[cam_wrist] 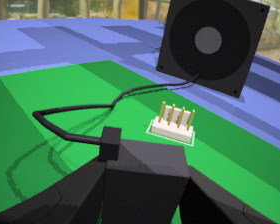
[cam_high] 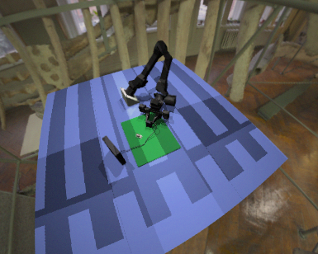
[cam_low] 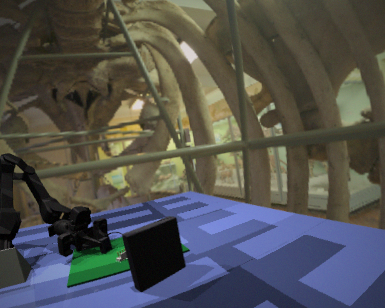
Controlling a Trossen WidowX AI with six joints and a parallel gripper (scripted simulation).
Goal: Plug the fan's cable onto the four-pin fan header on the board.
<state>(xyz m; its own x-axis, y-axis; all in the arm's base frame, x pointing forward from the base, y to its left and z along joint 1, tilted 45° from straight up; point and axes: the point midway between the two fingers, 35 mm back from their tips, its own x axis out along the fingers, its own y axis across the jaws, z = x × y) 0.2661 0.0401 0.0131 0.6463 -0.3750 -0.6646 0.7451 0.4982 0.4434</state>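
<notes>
My gripper tip is now 1 cm above the fan plug. The rest, counted from my gripper tip: green board 5 cm below, 5 cm ahead, 3 cm to the right; then white four-pin header 8 cm to the right, 3 cm below, 3 cm ahead; then black cable 2 cm ahead, 1 cm to the left.
</notes>
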